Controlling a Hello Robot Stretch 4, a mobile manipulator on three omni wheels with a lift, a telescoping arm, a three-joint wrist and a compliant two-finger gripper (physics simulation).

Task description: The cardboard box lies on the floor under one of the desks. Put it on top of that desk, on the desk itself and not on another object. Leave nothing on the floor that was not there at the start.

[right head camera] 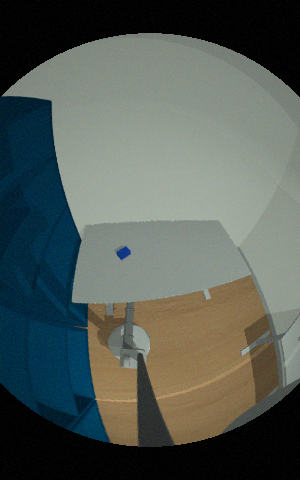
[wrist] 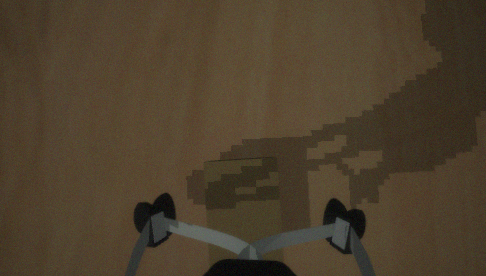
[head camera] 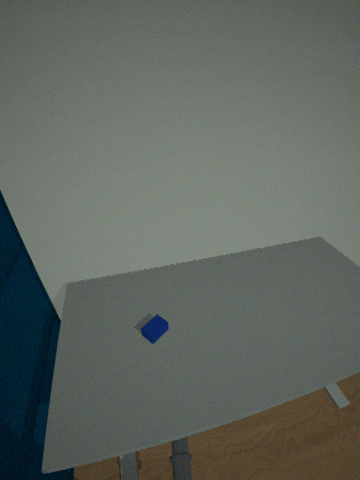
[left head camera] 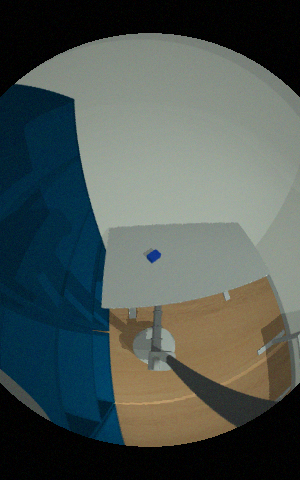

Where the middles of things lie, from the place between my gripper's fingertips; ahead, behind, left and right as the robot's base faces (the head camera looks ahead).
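The brown cardboard box (wrist: 242,198) is where my gripper is now, right at it.
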